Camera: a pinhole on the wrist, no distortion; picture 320 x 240 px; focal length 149.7 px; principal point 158.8 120.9 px. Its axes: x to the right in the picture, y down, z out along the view. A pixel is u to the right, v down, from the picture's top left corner.
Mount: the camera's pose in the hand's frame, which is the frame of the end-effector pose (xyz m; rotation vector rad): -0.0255 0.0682 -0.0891 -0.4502 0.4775 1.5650
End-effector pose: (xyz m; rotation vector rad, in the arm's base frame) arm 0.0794 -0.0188 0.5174 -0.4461 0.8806 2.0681
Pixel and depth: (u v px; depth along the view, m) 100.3 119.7 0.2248
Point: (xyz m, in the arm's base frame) -0.0062 0.0267 0.6813
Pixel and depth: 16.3 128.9 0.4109
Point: 0.1181 0.3175 0.8462
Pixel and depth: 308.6 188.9 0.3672
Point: -0.2548 -0.3584 0.8954
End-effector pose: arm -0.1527 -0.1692 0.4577 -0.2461 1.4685 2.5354
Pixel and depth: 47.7 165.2 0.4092
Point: -0.0545 0.1681 0.7301
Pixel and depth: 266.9 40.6 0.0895
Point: -0.2138 -0.2968 0.5723
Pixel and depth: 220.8 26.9 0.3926
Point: -0.4758 -0.2373 0.8343
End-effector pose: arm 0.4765 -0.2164 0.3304 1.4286 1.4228 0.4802
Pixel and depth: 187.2 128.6 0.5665
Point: 0.9691 -0.2854 0.6172
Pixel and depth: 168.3 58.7 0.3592
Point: 0.8109 -0.1121 0.4531
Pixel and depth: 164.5 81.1 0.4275
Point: 0.8702 -0.1597 0.4674
